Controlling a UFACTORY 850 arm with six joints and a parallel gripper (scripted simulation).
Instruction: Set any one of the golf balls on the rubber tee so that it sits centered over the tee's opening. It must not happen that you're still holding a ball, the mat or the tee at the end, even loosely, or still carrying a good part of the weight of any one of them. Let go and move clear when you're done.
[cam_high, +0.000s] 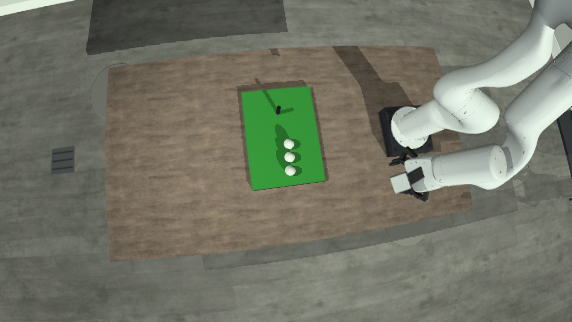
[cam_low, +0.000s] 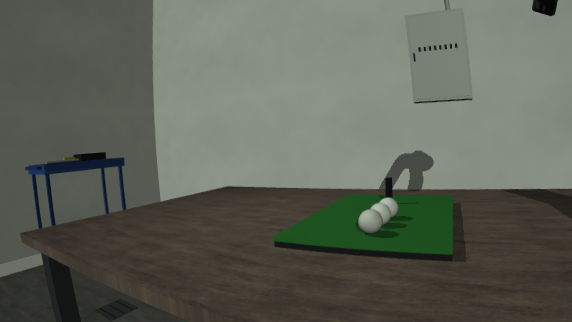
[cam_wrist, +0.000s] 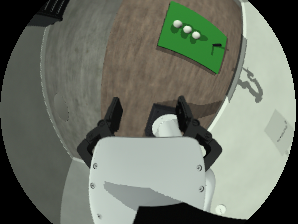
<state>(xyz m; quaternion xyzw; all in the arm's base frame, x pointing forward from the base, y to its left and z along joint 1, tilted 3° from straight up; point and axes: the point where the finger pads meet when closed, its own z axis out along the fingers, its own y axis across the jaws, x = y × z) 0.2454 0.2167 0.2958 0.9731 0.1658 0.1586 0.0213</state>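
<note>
My gripper is now 29 cm short of the white golf ball, 14 cm to the left of it and 30 cm above it.
</note>
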